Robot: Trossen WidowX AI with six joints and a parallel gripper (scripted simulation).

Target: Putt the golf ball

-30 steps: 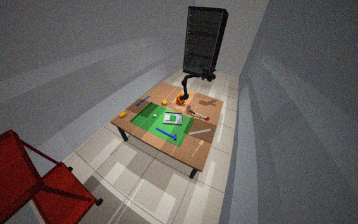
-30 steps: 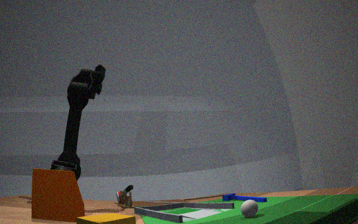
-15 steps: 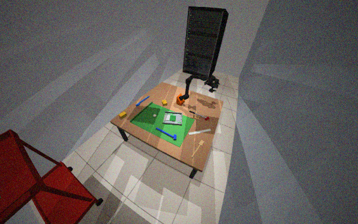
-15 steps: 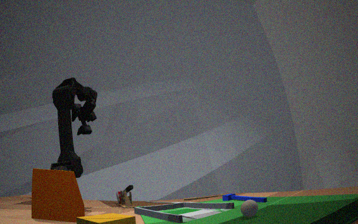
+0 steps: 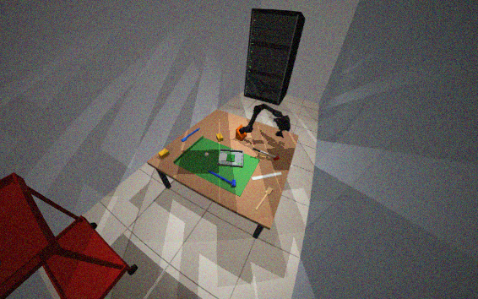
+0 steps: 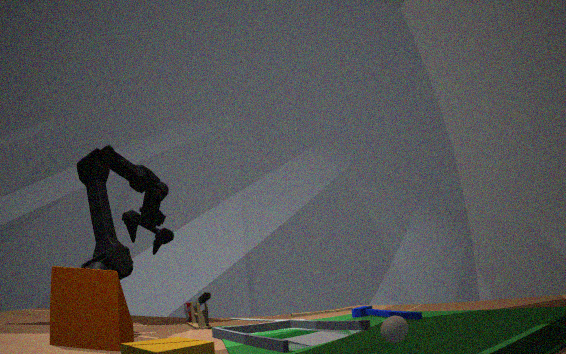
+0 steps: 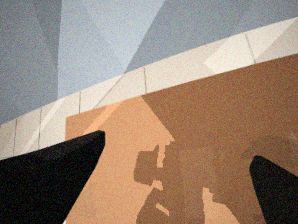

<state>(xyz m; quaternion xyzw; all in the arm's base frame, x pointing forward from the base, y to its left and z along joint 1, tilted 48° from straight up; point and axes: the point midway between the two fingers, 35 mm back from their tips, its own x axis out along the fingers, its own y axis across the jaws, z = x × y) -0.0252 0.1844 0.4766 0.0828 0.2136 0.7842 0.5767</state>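
Right now my gripper tip is 18 cm short of the red putter, 10 cm to the left of it and 18 cm above it. Round my gripper tip: green mat (52 cm ahead, 47 cm to the right, 24 cm below); then white stick (40 cm ahead, 2 cm to the left, 24 cm below); then blue putter (66 cm ahead, 31 cm to the right, 23 cm below).
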